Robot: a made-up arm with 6 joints.
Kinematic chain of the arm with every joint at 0, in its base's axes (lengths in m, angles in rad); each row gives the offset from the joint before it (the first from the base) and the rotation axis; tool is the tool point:
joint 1: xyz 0 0 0.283 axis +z
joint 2: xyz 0 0 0 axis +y
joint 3: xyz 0 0 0.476 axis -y
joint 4: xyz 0 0 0 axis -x
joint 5: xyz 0.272 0 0 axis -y
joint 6: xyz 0 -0.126 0 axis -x
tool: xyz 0 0 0
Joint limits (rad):
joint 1: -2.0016..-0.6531
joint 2: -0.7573..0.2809
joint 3: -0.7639..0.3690
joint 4: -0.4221..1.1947
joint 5: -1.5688..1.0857
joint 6: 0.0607..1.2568
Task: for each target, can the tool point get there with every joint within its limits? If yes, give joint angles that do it. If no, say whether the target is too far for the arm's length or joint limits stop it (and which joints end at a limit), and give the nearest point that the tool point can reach.
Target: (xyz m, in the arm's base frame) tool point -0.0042 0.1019 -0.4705
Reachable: no: joint limits stop it (at a limit: joint 1, joint 2, joint 3, joint 4) | nearest point -0.1979 -0.1554 0.4792 | short by 1.003 m
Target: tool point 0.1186 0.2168 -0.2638
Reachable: no: joint limits stop it (at a limit: joint 1, joint 2, joint 3, joint 4) | nearest point 0.1080 -0.2273 0.4792 | short by 0.866 m
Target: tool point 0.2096 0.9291 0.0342
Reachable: no: too far | nearest point -0.0813 0.0983 0.5755 | short by 1.033 m
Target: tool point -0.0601 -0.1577 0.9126
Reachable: yes | joints -1.4659 -0.1896 0.0509 0.9204 -0.0395 1.1029
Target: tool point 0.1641 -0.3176 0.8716
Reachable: yes | joints -0.8943 0.1799 0.2398 0.9735 0.3479 0.9789
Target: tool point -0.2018 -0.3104 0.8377
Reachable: yes | joints -1.8891 0.1839 0.1962 0.7228 -0.6554 0.5245
